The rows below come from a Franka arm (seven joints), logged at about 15 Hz.
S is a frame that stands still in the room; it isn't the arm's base.
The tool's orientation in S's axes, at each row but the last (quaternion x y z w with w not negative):
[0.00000, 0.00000, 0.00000, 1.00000]
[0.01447, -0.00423, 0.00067, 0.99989]
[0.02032, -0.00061, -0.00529, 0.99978]
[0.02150, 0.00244, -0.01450, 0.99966]
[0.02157, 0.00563, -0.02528, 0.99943]
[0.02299, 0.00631, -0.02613, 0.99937]
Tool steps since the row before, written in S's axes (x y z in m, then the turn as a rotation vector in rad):
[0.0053, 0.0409, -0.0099, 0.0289, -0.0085, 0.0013]
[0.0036, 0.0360, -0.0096, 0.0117, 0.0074, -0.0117]
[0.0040, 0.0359, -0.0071, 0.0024, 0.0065, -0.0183]
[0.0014, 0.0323, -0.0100, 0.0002, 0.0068, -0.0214]
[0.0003, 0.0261, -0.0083, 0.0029, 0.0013, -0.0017]
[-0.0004, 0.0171, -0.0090, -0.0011, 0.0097, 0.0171]
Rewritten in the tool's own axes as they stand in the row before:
[0.0053, 0.0409, -0.0099, 0.0289, -0.0085, 0.0013]
[0.0036, 0.0357, -0.0107, 0.0116, 0.0070, -0.0120]
[0.0036, 0.0356, -0.0086, 0.0023, 0.0058, -0.0186]
[0.0005, 0.0319, -0.0114, 0.0001, 0.0059, -0.0217]
[-0.0009, 0.0257, -0.0094, 0.0029, 0.0014, -0.0017]
[-0.0012, 0.0166, -0.0098, -0.0018, 0.0104, 0.0166]

